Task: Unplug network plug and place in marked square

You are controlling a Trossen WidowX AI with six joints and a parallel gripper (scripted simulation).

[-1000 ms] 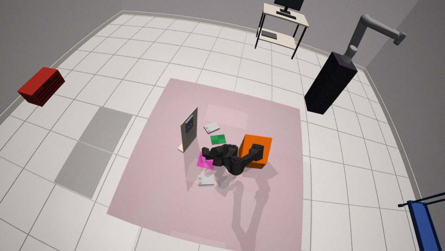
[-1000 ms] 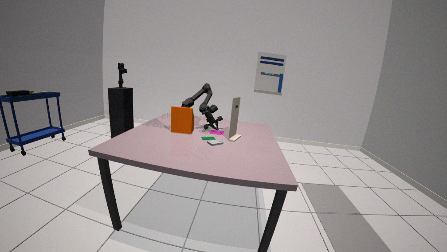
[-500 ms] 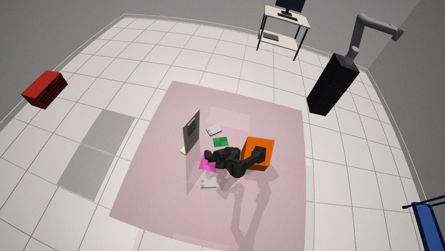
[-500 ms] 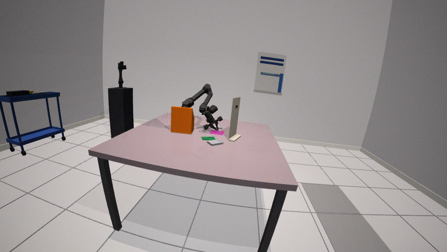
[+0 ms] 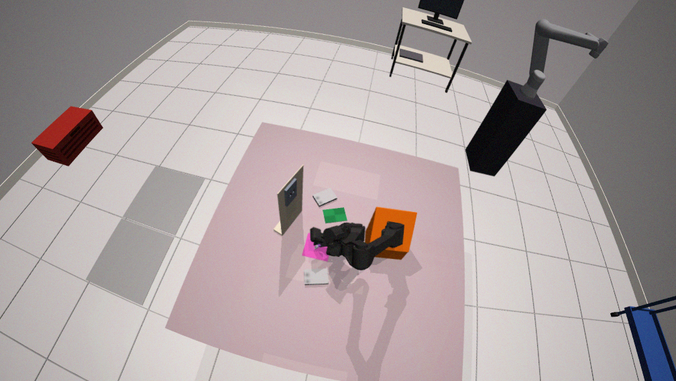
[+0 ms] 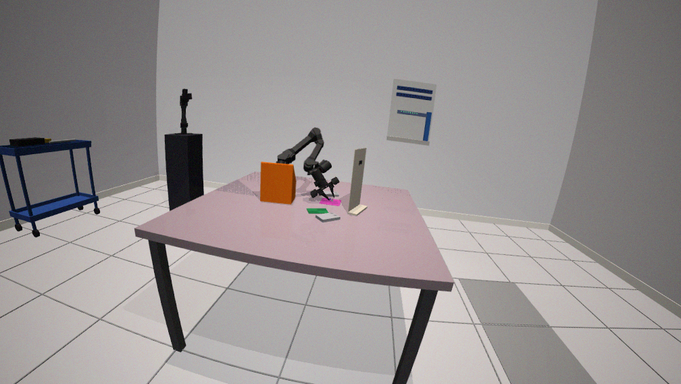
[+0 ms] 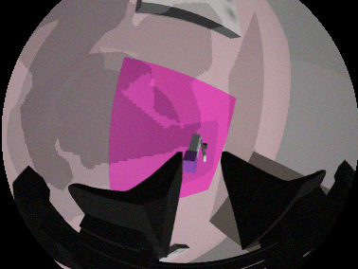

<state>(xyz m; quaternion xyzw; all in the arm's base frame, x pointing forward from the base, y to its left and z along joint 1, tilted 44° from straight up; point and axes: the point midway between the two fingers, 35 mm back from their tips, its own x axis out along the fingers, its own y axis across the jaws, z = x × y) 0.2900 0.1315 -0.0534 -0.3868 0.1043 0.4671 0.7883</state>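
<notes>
My gripper tip is now right at the purple plug. From my gripper tip the other things lie so: beige upright panel 14 cm ahead, 10 cm to the right, 14 cm above; then magenta square 1 cm behind, 2 cm below.
</notes>
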